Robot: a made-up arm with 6 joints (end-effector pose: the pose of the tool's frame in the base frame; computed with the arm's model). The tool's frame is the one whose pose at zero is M.
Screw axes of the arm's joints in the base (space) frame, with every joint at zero. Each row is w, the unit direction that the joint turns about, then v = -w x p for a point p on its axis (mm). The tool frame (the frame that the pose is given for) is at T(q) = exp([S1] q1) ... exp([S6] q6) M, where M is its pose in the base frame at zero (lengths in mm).
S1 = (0, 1, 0, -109, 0, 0)
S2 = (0, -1, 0, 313, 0, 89)
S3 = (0, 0, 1, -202, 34, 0)
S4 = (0, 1, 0, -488, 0, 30)
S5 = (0, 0, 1, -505, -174, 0)
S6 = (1, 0, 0, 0, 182, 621)
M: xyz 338 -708 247 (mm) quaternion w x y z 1 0 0 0
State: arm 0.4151 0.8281 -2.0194 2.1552 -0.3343 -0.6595
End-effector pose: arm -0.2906 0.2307 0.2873 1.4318 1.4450 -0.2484
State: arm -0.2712 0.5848 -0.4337 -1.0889 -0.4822 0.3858
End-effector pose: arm -0.1860 -0.8907 0.5517 0.6400 -2.0842 -0.4497
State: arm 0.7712 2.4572 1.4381 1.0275 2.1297 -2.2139
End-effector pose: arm 0.0807 -0.3587 0.5121 1.1135 1.0739 -1.8143
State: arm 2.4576 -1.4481 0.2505 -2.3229 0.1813 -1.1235
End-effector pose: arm -0.2783 -0.5601 -0.2938 -0.7296 1.4346 0.7374
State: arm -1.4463 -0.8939 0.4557 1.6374 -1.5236 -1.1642
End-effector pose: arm -0.1640 -0.6866 0.2261 -2.0842 1.2349 -0.7846
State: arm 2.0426 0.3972 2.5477 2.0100 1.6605 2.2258
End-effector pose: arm 0.3177 -0.3268 -0.3840 1.5777 -1.6630 0.0750
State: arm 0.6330 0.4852 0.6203 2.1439 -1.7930 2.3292
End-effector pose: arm 0.1829 -0.7273 0.7040 0.0263 -0.1070 -0.8102
